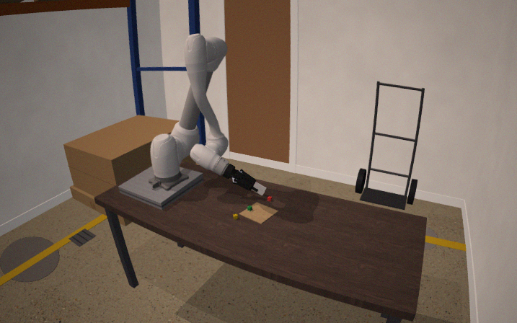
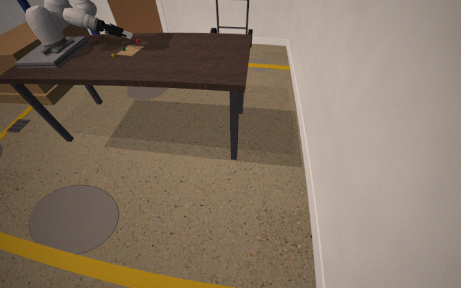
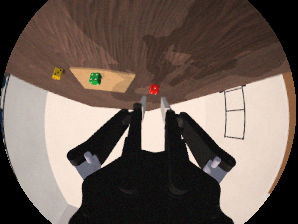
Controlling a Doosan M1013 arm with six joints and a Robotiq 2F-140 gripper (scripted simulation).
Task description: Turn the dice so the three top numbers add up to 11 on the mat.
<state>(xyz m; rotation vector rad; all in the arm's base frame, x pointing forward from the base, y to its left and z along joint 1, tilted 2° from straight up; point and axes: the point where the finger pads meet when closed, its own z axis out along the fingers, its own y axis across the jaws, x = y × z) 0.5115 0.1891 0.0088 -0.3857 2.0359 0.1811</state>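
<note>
The red die lies 5 cm ahead of my hand, 2 cm to the left of it and 6 cm below it. Also, from my hand: green die 2 cm ahead, 12 cm to the right, 5 cm below; tan mat 7 cm ahead, 11 cm to the right, 6 cm below; yellow die 1 cm ahead, 21 cm to the right, 6 cm below.
</note>
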